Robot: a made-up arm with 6 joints.
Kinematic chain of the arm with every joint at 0, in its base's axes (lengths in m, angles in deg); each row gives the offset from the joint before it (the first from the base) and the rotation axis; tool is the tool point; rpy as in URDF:
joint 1: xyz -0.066 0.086 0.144 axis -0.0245 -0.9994 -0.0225
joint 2: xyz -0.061 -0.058 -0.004 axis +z
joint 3: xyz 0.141 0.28 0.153 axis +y
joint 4: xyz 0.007 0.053 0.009 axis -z
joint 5: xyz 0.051 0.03 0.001 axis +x
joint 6: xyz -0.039 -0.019 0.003 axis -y
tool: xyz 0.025 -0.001 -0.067 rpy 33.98 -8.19 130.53
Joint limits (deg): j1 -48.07..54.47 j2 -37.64..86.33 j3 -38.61..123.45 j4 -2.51..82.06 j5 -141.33..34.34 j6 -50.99..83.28
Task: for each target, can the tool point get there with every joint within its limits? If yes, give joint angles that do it. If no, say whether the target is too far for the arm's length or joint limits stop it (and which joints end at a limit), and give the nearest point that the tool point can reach.
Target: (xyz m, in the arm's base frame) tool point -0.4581 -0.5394 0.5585
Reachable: no: too far | nearest point -0.3480 0.1025 0.4656 | short by 0.658 m
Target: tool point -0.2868 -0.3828 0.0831
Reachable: no: joint limits stop it (at a limit: joint 2, joint 3, joint 5) | nearest point -0.4329 0.1152 0.0562 | short by 0.520 m
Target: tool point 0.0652 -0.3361 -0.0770
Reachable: no: joint limits stop it (at a limit: joint 1, joint 2, joint 4, joint 6) | nearest point 0.1902 0.1129 0.0231 | short by 0.477 m
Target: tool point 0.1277 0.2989 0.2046
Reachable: yes | joints -34.30 0.48 -26.23 62.44 -3.55 44.77
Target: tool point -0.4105 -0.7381 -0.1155
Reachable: no: too far | nearest point -0.3901 0.1135 -0.0967 | short by 0.852 m
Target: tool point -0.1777 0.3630 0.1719
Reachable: yes | joints 32.43 19.08 100.12 23.80 5.12 23.40
